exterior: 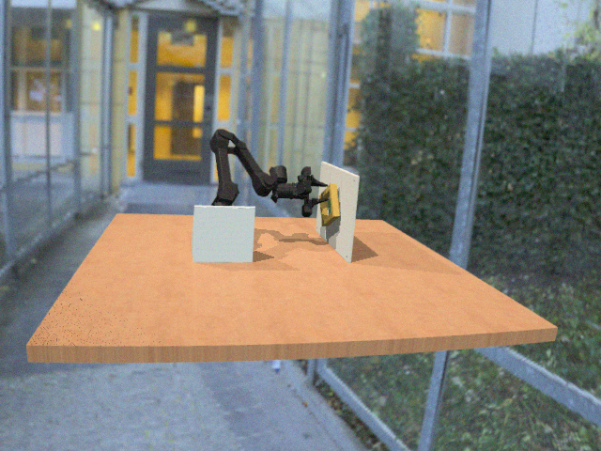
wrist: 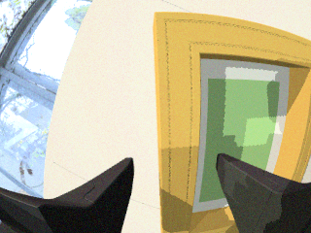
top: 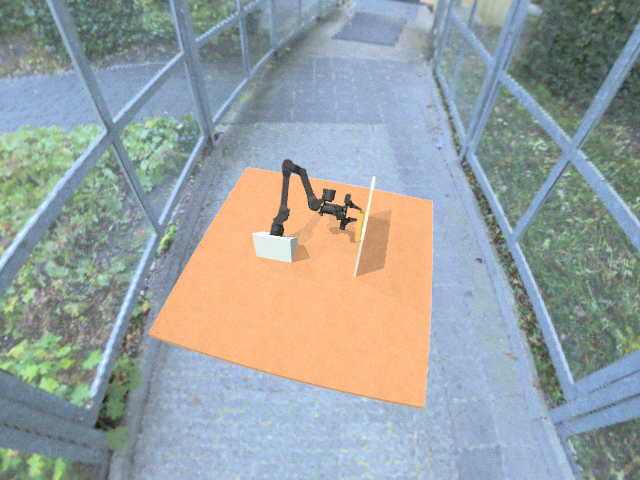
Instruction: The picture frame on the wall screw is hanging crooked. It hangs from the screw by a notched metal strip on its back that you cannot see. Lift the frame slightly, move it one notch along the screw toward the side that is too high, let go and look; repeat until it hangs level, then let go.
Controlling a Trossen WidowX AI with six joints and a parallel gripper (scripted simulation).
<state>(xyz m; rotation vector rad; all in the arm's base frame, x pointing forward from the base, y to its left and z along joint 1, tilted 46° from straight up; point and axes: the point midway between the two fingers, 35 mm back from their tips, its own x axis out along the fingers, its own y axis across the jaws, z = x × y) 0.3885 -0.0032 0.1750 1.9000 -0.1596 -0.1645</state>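
The picture frame is 10 mm ahead of my gripper tip, 30 mm to the right of it and 50 mm below it.
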